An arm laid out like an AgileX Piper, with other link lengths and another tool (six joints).
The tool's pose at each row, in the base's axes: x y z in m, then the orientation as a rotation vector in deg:
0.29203 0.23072 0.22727 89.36 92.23 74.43
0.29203 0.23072 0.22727 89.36 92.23 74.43
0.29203 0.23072 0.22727 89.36 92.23 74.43
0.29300 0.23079 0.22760 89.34 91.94 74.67
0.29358 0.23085 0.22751 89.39 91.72 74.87
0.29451 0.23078 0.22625 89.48 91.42 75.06
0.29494 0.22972 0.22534 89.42 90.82 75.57
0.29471 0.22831 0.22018 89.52 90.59 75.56
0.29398 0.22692 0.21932 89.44 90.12 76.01
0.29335 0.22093 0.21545 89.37 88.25 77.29
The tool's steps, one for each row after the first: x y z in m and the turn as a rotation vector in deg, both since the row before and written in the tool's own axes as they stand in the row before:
0.00000 0.00000 0.00000 0.00 0.00 0.00
0.00000 0.00000 0.00000 0.00 0.00 0.00
-0.00003 0.00070 0.00075 -0.25 0.02 0.14
-0.00007 0.00016 0.00056 -0.16 0.02 0.16
-0.00053 -0.00072 0.00129 -0.19 -0.03 0.19
-0.00131 -0.00048 0.00045 -0.52 0.05 0.28
-0.00257 -0.00450 0.00133 -0.10 -0.13 0.11
-0.00141 -0.00086 -0.00069 -0.44 0.08 0.22
-0.00657 -0.00276 -0.00071 -1.51 -0.05 0.84

